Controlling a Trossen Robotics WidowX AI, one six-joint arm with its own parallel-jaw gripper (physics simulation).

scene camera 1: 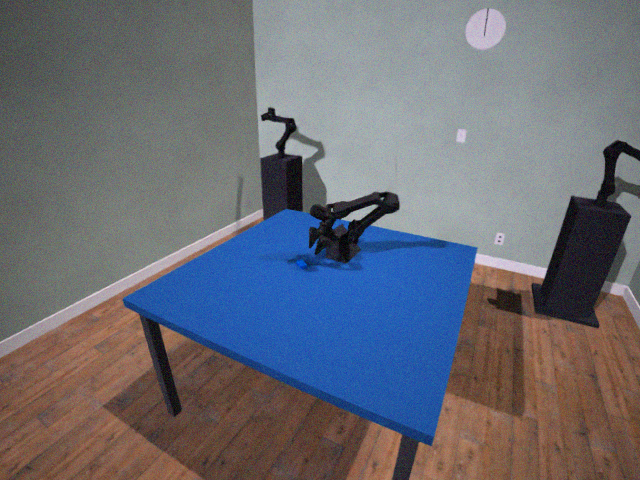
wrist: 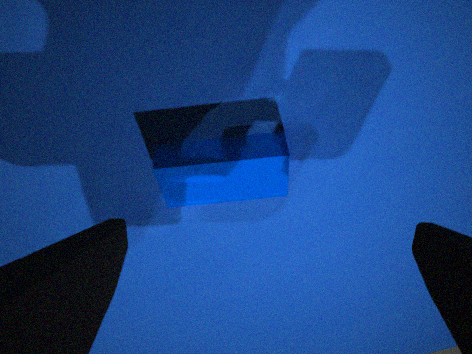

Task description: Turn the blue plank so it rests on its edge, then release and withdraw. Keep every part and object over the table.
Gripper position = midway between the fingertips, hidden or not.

Observation:
In view: the gripper [wrist: 271,235] and a blue plank [wrist: 256,166].

